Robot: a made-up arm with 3 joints. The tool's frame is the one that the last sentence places.
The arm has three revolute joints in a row. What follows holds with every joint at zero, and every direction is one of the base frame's. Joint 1 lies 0.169 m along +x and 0.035 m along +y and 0.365 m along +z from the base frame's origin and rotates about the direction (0.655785, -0.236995, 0.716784). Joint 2 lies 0.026 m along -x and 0.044 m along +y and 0.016 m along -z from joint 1 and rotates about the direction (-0.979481, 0.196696, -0.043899). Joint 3 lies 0.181 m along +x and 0.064 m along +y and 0.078 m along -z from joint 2 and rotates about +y. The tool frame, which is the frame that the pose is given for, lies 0.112 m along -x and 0.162 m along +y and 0.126 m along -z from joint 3; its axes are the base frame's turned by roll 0.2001, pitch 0.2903 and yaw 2.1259 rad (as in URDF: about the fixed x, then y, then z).
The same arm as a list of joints. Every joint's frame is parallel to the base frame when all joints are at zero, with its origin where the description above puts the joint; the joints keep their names.
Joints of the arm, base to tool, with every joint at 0 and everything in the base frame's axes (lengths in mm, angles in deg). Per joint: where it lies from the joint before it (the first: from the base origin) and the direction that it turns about. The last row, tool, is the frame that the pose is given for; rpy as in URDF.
joint 1: xyz 169 35 365 axis 0.655785 -0.236995 0.716784
joint 2: xyz -26 44 -16 axis -0.979481 0.196696 -0.043899
joint 3: xyz 181 64 -78 axis 0 1 0
tool: xyz -112 162 -126 rpy 11.46 16.63 121.81

